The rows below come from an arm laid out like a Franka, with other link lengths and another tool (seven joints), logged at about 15 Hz.
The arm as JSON. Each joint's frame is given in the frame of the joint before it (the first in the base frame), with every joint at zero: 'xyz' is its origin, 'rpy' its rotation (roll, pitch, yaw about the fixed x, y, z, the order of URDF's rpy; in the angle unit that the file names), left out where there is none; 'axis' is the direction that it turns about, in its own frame. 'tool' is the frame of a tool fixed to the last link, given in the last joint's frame.
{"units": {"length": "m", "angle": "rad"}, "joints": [
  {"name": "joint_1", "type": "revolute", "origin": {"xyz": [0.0, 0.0, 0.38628]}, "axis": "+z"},
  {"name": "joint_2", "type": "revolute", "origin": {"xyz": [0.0, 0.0, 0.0]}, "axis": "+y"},
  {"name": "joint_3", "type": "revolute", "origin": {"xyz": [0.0, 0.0, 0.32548]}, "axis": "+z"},
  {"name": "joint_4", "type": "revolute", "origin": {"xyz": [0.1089, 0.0, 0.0]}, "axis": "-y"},
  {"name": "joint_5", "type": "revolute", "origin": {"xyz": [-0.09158, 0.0, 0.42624]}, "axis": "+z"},
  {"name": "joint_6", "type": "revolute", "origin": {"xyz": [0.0, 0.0, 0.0]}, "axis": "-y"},
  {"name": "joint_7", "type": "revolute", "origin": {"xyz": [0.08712, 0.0, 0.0]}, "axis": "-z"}
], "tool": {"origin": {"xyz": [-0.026, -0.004, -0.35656], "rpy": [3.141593, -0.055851, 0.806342]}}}
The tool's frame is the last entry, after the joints.
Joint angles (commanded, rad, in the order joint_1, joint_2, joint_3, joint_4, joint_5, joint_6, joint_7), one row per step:
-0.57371, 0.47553, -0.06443, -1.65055, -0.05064, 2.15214, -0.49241
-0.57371, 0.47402, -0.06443, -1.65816, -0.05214, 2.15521, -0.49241
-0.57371, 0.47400, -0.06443, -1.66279, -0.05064, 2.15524, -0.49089
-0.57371, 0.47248, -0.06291, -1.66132, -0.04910, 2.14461, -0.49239
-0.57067, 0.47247, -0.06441, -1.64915, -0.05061, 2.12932, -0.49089
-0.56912, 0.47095, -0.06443, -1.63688, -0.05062, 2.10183, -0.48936
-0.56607, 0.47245, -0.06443, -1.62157, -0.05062, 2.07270, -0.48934
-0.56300, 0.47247, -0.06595, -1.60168, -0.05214, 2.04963, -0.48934
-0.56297, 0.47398, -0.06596, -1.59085, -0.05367, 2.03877, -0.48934
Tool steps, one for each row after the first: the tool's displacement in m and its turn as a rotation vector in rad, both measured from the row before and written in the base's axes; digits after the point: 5 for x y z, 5 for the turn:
-0.00212, 0.00102, -0.00232, 0.00092, 0.00312, 0.00079
-0.00170, 0.00168, -0.00227, 0.00368, 0.00282, -0.00245
-0.00126, 0.00268, 0.00095, 0.00599, 0.00520, 0.00131
0.00098, 0.00008, 0.00490, -0.00017, 0.00377, 0.00027
-0.00210, 0.00268, 0.00516, 0.00741, 0.01132, -0.00162
-0.00137, 0.00345, 0.00444, 0.00824, 0.01284, 0.00136
0.00158, -0.00038, 0.00821, -0.00029, 0.00405, 0.00134
0.00054, -0.00092, 0.00351, -0.00050, 0.00224, 0.00025

